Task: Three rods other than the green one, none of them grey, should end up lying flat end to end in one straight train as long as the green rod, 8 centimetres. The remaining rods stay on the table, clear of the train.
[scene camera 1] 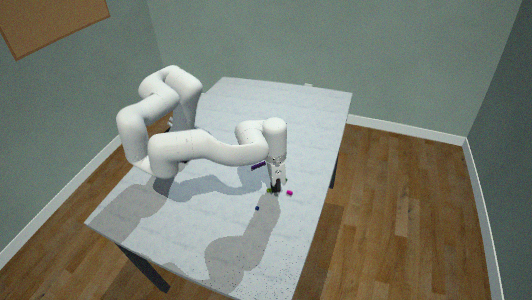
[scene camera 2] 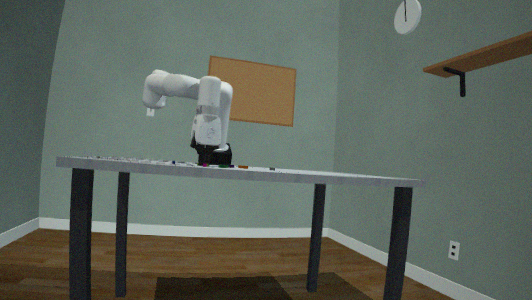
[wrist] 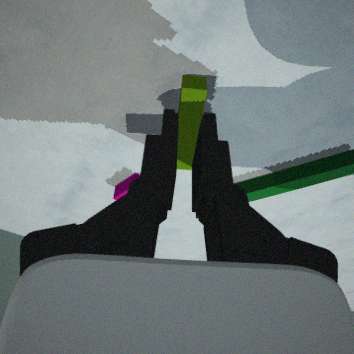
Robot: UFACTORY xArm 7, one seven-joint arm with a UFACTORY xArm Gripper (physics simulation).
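Places are measured from the arm's base along level axes (x down, y ahead, z right), in centimetres.
Where they show: gripper, fingertip midpoint: (scene camera 1: 275,189) (wrist: 185,132).
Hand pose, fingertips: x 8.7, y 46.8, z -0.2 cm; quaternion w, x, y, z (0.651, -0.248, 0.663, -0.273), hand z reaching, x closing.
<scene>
Each offset is from my fingertips to the top centre of the thing.
My gripper (scene camera 1: 276,191) (wrist: 185,132) points down at the table, shut on the lime rod {dx -0.9, dy -0.5, dz +0.5 cm} (scene camera 1: 269,190) (wrist: 191,120), with a finger on each side of it. The dark green rod {dx -0.9, dy -2.5, dz -6.7 cm} (scene camera 2: 223,166) (wrist: 300,175) lies to the right in the wrist view; the arm mostly hides it in scene camera 1. A short magenta rod {dx -0.9, dy +5.4, dz -1.0 cm} (scene camera 1: 289,192) (scene camera 2: 205,165) (wrist: 126,187) lies on the gripper's other side. A small blue rod {dx -0.9, dy -0.9, dz +10.7 cm} (scene camera 1: 257,208) (scene camera 2: 173,162) lies apart. A purple rod {dx -0.9, dy -12.6, dz -7.5 cm} (scene camera 1: 258,166) lies behind the gripper. An orange rod {dx -0.9, dy -12.3, dz -13.7 cm} (scene camera 2: 243,167) shows in scene camera 2.
A grey rod {dx -0.9, dy -13.8, dz -25.1 cm} (scene camera 2: 272,169) lies on the pale table (scene camera 1: 310,115) (scene camera 2: 350,178), right of the orange one in scene camera 2. The magenta and green rods lie close to the fingers. The arm's shadow covers part of the table top.
</scene>
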